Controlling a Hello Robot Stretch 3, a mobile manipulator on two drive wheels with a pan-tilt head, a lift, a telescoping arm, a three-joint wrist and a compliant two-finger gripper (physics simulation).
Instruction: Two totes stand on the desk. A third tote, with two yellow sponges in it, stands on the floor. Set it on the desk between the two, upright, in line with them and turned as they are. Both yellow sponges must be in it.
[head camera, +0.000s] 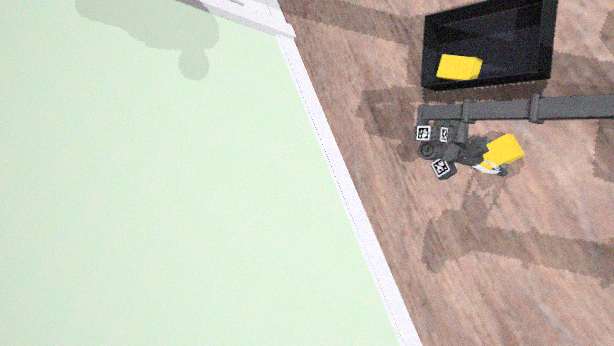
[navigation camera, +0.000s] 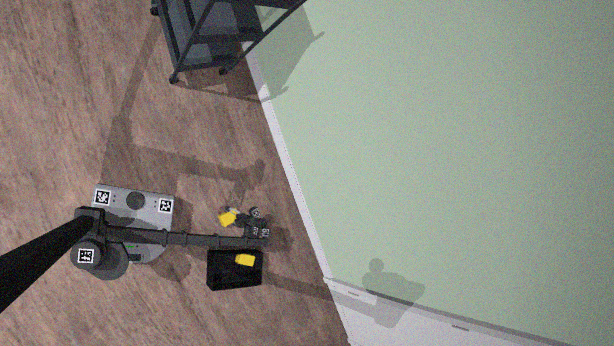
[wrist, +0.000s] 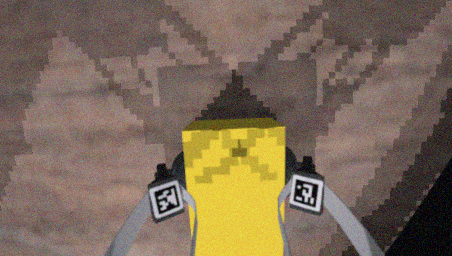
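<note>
My gripper is shut on a yellow sponge, with a fingertip on each side of it in the wrist view. The sponge is outside the tote, over bare floor; its exact height is unclear. The black tote stands upright on the floor, on the other side of the arm from the gripper. The other yellow sponge lies inside it near one end. The desk and its two totes do not show in these views.
The arm runs between the gripper and the tote, from the robot base. A green wall with a white baseboard stands beyond the wrist. A dark wheeled cart stands near the wall.
</note>
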